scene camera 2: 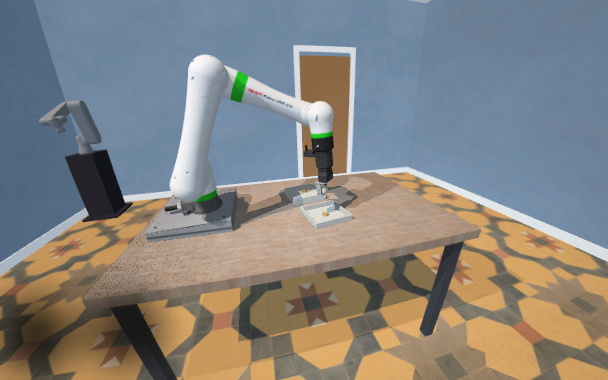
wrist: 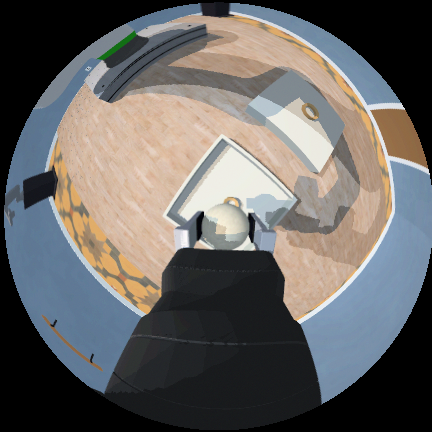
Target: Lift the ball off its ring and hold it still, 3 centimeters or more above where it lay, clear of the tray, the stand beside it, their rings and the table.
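Frame: origin at the arm's base, x ahead, y left, z up, level; centimetres.
Seen in the pictures: gripper, fingertip midpoint: [scene camera 2: 322,192] [wrist: 225,220]; arm's base at its link origin: [scene camera 2: 207,206].
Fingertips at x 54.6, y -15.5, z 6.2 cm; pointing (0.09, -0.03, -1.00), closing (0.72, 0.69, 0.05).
Observation:
Offsets run from my fingertips to a thing's top centre. "spot": to the spot under its first point. Level surfaces: height alone.
A pale cream ball {dx +0.1, dy -0.2, dz +3.8 cm} [scene camera 2: 324,190] [wrist: 225,226] is between the two fingers of my gripper [scene camera 2: 321,190] [wrist: 225,220], which is shut on it. The ball hangs in the air above the tray {dx +1.7, dy +0.2, dz -9.9 cm} [scene camera 2: 318,224] [wrist: 194,176], apart from its floor and walls. A small orange-tan ring {spot: dx +1.3, dy -1.0, dz -11.4 cm} [scene camera 2: 325,214] lies on the tray floor, and the far part of this ring shows past the ball in the wrist view [wrist: 232,200]. The stand [scene camera 2: 306,199] [wrist: 302,145] is a low pale block beside the tray, with its own tan ring {spot: dx -2.1, dy +25.0, dz -8.1 cm} [scene camera 2: 304,190] [wrist: 310,111] on top.
The wooden table {dz -12.7 cm} [scene camera 2: 270,255] [wrist: 140,145] carries the tray and the stand. The arm's grey base plate [scene camera 2: 190,228] [wrist: 155,60] is at the table's left in the scene view. A black pedestal [scene camera 2: 97,185] [wrist: 41,186] with a small grey arm stands off the table.

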